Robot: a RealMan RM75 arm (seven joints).
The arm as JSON. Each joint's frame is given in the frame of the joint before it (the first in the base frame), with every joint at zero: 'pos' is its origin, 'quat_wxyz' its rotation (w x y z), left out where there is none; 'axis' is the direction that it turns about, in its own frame. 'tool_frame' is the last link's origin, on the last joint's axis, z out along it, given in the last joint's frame.
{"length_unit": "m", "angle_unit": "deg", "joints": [
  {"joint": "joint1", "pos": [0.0, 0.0, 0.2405], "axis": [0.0, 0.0, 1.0]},
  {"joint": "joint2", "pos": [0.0, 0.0, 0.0], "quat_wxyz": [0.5, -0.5, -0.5, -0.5], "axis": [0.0, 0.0, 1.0]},
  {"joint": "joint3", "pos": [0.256, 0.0, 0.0], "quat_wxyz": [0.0, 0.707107, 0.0, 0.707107], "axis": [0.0, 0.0, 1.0]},
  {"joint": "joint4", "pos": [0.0, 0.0, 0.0], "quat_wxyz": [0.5, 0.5, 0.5, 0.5], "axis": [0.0, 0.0, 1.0]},
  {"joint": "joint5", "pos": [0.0, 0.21, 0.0], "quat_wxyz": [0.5, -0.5, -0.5, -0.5], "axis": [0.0, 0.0, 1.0]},
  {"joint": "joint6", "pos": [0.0, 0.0, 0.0], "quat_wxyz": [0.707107, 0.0, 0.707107, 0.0], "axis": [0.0, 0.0, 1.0]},
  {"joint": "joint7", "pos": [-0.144, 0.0, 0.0], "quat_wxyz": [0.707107, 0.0, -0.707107, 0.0], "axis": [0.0, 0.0, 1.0]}
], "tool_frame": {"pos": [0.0, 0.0, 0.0], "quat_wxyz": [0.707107, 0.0, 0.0, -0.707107]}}
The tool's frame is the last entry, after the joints.
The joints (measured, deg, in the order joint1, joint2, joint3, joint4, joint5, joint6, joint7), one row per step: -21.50, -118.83, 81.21, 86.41, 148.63, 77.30, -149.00; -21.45, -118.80, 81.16, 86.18, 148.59, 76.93, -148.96; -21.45, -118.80, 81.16, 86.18, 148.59, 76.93, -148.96; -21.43, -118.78, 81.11, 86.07, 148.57, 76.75, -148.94; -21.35, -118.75, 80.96, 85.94, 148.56, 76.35, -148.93; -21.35, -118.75, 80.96, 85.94, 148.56, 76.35, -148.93; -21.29, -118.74, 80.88, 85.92, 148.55, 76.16, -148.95; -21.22, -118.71, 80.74, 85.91, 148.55, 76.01, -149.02; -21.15, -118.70, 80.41, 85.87, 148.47, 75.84, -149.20; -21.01, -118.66, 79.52, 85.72, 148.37, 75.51, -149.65; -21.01, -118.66, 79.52, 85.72, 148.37, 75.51, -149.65; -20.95, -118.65, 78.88, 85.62, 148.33, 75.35, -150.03; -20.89, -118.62, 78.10, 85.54, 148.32, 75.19, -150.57; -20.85, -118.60, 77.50, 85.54, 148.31, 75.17, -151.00; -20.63, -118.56, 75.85, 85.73, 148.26, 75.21, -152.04; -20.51, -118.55, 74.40, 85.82, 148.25, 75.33, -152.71; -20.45, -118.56, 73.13, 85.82, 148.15, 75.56, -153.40
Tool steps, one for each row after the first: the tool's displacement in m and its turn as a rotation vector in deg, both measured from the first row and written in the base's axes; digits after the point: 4 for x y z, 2 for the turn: -0.0010, 0.0005, 0.0001, 0.23, -0.06, 0.06; -0.0010, 0.0005, 0.0001, 0.23, -0.06, 0.06; -0.0015, 0.0008, 0.0002, 0.37, -0.10, 0.09; -0.0026, 0.0016, 0.0009, 0.77, -0.18, 0.15; -0.0026, 0.0016, 0.0009, 0.77, -0.18, 0.15; -0.0030, 0.0018, 0.0014, 1.00, -0.24, 0.19; -0.0037, 0.0021, 0.0022, 1.28, -0.31, 0.32; -0.0045, 0.0026, 0.0034, 1.73, -0.58, 0.64; -0.0072, 0.0038, 0.0068, 2.83, -1.16, 1.54; -0.0072, 0.0038, 0.0068, 2.83, -1.16, 1.54; -0.0089, 0.0046, 0.0091, 3.59, -1.57, 2.22; -0.0109, 0.0056, 0.0122, 4.54, -2.05, 3.09; -0.0123, 0.0061, 0.0146, 5.22, -2.42, 3.75; -0.0160, 0.0070, 0.0214, 7.05, -3.41, 5.44; -0.0192, 0.0077, 0.0271, 8.44, -4.15, 6.77; -0.0219, 0.0079, 0.0315, 9.52, -4.94, 8.08
